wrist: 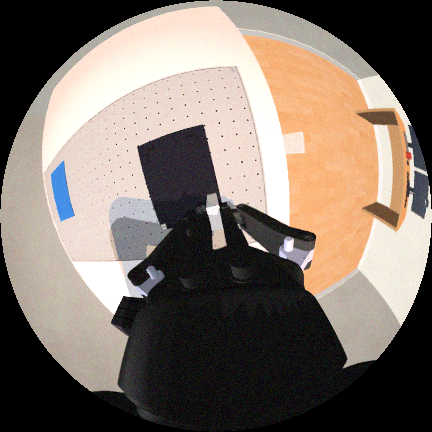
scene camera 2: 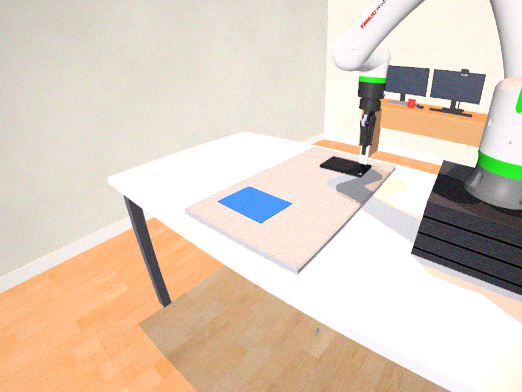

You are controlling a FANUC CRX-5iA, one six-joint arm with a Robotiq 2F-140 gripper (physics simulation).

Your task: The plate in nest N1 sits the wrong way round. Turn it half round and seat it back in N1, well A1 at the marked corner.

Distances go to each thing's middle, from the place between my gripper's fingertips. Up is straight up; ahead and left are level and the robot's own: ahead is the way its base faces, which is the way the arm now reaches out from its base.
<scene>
The black-rimmed nest (wrist: 179, 174) lies 4 cm ahead of my hand, 5 cm to the left of it and 1 cm below it. Also, from my hand: flat blue rectangle (scene camera 2: 253, 203) 8 cm ahead, 47 cm to the left, 1 cm below.
</scene>
